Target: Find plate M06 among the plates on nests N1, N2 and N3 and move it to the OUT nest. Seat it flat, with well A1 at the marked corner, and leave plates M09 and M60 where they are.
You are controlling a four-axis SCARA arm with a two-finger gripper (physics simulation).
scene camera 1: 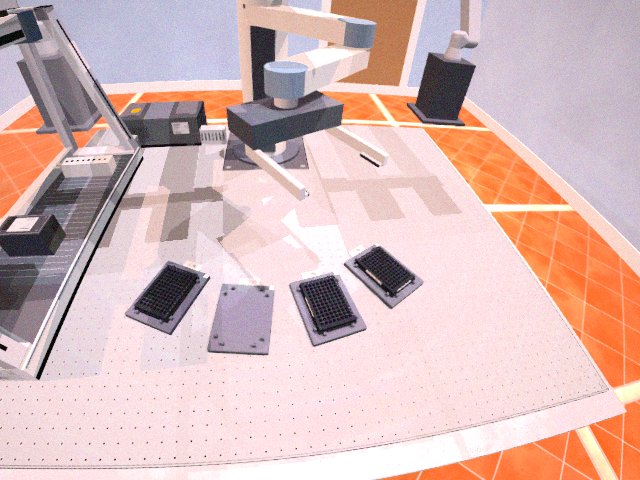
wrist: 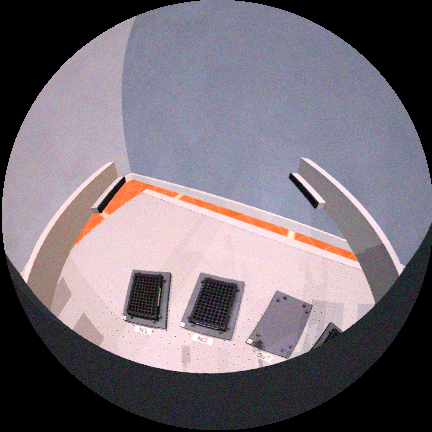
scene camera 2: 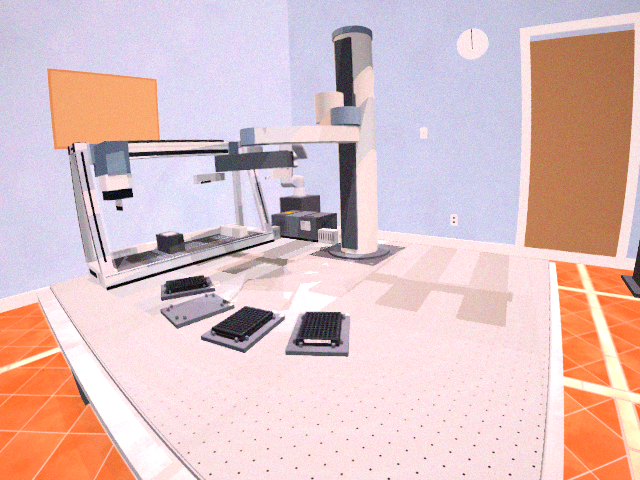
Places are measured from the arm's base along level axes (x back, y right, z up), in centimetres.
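Pixels of known places: gripper, fingertip midpoint: (scene camera 1: pixel 348 175) (wrist: pixel 205 162) (scene camera 2: pixel 231 176); arm's base, link origin: (scene camera 1: pixel 266 151) (scene camera 2: pixel 359 253).
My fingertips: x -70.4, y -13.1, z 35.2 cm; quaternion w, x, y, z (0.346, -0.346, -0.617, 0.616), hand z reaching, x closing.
For each thing: its top centre in the pictures, then the offset to it from my fingertips. "spot": a spot on its surface instead.
- nest N1, surface spot: (scene camera 1: pixel 363 274) spot: dx +7.0, dy -9.9, dz -32.7 cm
- nest N2, surface spot: (scene camera 1: pixel 336 333) spot: dx -7.9, dy -0.8, dz -32.7 cm
- third plate, top centre: (scene camera 1: pixel 166 289) (scene camera 2: pixel 185 281) dx +4.3, dy +35.2, dz -31.3 cm
- OUT nest, top centre: (scene camera 1: pixel 242 313) (wrist: pixel 285 322) (scene camera 2: pixel 196 303) dx -2.2, dy +18.3, dz -31.7 cm
- dark box, surface spot: (scene camera 1: pixel 32 235) (scene camera 2: pixel 165 237) spot: dx +13.9, dy +66.4, dz -22.3 cm
- dark grey case, surface spot: (scene camera 1: pixel 162 124) spot: dx +73.9, dy +51.0, dz -24.7 cm
- small white slotted block, surface spot: (scene camera 1: pixel 212 134) (scene camera 2: pixel 326 234) spot: dx +74.9, dy +33.3, dz -29.9 cm
My gripper (scene camera 1: pixel 343 175) (wrist: pixel 205 162) is open and empty, high above the table behind the nests. Black plates sit on three grey nests: one plate (scene camera 1: pixel 385 269) (scene camera 2: pixel 319 328) (wrist: pixel 145 296) on nest N1 (scene camera 1: pixel 363 274) (wrist: pixel 167 285), another plate (scene camera 1: pixel 328 302) (scene camera 2: pixel 242 322) (wrist: pixel 215 302) on nest N2 (scene camera 1: pixel 336 333) (wrist: pixel 239 295), and a third plate (scene camera 1: pixel 168 290) (scene camera 2: pixel 186 283) on the leftmost nest, N3 (scene camera 1: pixel 170 326), partly cut off in the wrist view. The OUT nest (scene camera 1: pixel 241 317) (scene camera 2: pixel 197 308) (wrist: pixel 285 322) is empty, with a white corner mark. Plate names cannot be read.
A framed gantry machine (scene camera 2: pixel 186 255) stands left, with a dark box (scene camera 1: pixel 32 235) (scene camera 2: pixel 170 241) on its deck. A dark grey case (scene camera 1: pixel 162 124) (scene camera 2: pixel 305 225) and a small white slotted block (scene camera 1: pixel 212 134) (scene camera 2: pixel 327 235) stand near the arm's column (scene camera 2: pixel 366 206).
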